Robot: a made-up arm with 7 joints. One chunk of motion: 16 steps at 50 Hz.
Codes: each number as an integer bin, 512 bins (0 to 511) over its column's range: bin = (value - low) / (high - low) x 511, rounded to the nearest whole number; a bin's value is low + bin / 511 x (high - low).
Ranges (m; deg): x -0.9..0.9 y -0.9..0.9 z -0.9..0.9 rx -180..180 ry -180..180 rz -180..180
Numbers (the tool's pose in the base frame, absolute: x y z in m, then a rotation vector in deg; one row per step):
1: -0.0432 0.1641 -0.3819 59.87 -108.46 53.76
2: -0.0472 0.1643 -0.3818 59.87 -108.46 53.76
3: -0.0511 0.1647 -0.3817 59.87 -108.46 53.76
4: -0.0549 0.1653 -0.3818 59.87 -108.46 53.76
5: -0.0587 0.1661 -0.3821 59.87 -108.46 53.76
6: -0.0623 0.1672 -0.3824 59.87 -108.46 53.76
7: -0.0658 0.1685 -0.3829 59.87 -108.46 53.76
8: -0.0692 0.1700 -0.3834 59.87 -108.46 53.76
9: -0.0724 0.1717 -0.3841 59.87 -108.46 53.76
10: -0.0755 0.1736 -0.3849 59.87 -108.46 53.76
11: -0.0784 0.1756 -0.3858 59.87 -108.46 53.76
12: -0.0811 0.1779 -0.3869 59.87 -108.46 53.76
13: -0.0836 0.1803 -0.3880 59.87 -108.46 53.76
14: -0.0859 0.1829 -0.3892 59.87 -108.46 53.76
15: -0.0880 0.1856 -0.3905 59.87 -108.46 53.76
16: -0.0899 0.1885 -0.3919 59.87 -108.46 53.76
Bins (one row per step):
1: 243 302 147 340 102 332
2: 242 302 147 340 102 332
3: 241 302 147 340 102 332
4: 240 302 147 340 102 332
5: 239 303 147 340 102 332
6: 238 303 147 340 102 332
7: 237 303 147 340 102 332
8: 236 304 147 340 102 332
9: 235 304 146 340 102 332
10: 234 305 146 340 102 332
11: 233 305 146 340 102 332
12: 232 306 146 340 102 332
13: 232 307 145 340 102 332
14: 231 307 145 340 102 332
15: 231 308 145 340 102 332
16: 230 309 144 340 102 332

